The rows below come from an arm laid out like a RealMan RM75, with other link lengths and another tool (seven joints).
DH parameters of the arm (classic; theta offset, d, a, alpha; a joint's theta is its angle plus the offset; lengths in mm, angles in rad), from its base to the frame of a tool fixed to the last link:
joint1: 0 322.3 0 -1.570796
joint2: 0 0 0 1.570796
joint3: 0 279 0 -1.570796
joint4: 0 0 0 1.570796
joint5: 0 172.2 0 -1.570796
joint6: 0 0 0 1.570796
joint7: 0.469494 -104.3 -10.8 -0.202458
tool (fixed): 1.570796 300.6 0 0
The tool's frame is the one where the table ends.
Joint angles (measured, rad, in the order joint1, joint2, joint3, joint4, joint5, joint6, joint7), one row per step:
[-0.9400, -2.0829, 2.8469, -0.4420, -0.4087, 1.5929, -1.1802]
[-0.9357, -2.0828, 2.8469, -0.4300, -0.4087, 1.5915, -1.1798]
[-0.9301, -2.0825, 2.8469, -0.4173, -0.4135, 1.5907, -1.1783]
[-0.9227, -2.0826, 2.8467, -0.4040, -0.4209, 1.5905, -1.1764]
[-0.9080, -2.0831, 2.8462, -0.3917, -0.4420, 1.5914, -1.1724]
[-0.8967, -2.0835, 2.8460, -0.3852, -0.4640, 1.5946, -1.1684]
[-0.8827, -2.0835, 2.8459, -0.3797, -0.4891, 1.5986, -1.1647]
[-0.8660, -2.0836, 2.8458, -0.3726, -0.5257, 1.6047, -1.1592]
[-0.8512, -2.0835, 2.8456, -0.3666, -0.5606, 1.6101, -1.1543]
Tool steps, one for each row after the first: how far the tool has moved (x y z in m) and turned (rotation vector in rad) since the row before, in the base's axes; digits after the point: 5 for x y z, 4 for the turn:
[0.00036, -0.00200, -0.00140, -0.0072, -0.0072, 0.0018]
[0.00065, -0.00171, -0.00102, -0.0040, -0.0110, 0.0022]
[0.00064, -0.00191, -0.00097, -0.0028, -0.0139, 0.0036]
[-0.00013, -0.00139, 0.00014, 0.0079, -0.0234, 0.0109]
[0.00027, -0.00027, 0.00106, 0.0115, -0.0209, 0.0077]
[-0.00049, -0.00019, 0.00172, 0.0144, -0.0224, 0.0109]
[0.00023, 0.00044, 0.00278, 0.0221, -0.0317, 0.0124]
[0.00020, 0.00085, 0.00300, 0.0224, -0.0291, 0.0117]

